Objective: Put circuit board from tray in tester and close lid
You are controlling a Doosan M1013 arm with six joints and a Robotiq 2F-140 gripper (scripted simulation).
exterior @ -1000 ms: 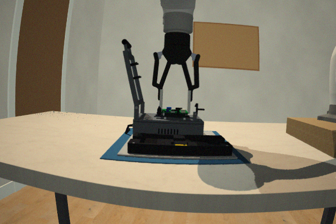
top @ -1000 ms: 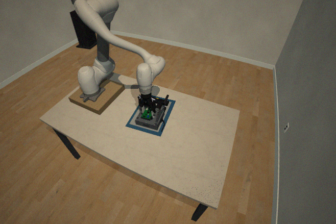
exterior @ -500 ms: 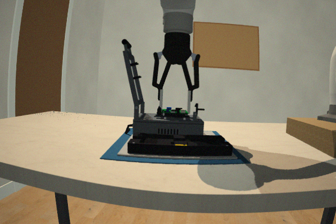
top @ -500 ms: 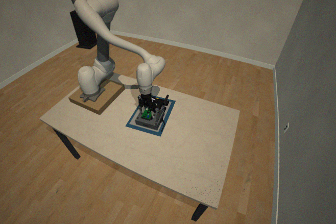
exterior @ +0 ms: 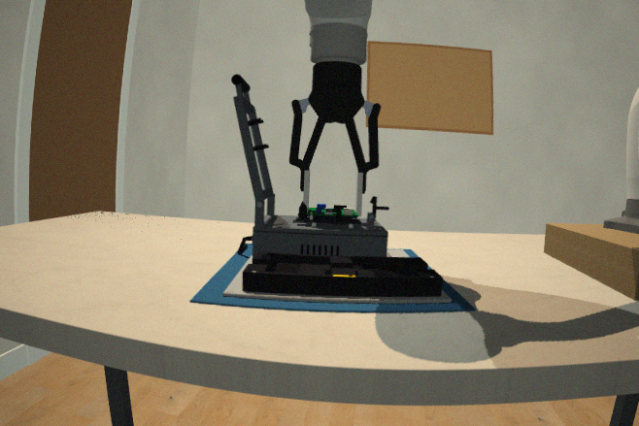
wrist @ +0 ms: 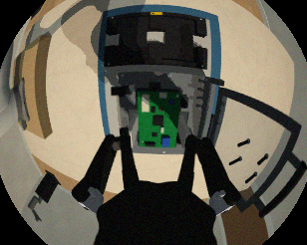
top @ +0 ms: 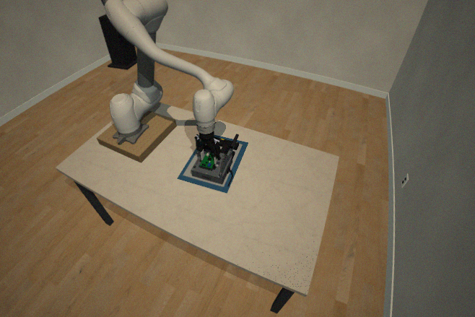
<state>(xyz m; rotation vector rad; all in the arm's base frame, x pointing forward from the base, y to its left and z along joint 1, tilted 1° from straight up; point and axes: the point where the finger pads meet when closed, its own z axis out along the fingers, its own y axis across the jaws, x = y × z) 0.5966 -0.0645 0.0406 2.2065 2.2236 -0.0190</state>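
Now: the green circuit board 2 cm below my hand. Round my hand: latch hook 6 cm behind, 6 cm to the left, 1 cm below; grey tester 3 cm ahead, 4 cm to the left, 1 cm above; tester lid 12 cm ahead, 8 cm above.
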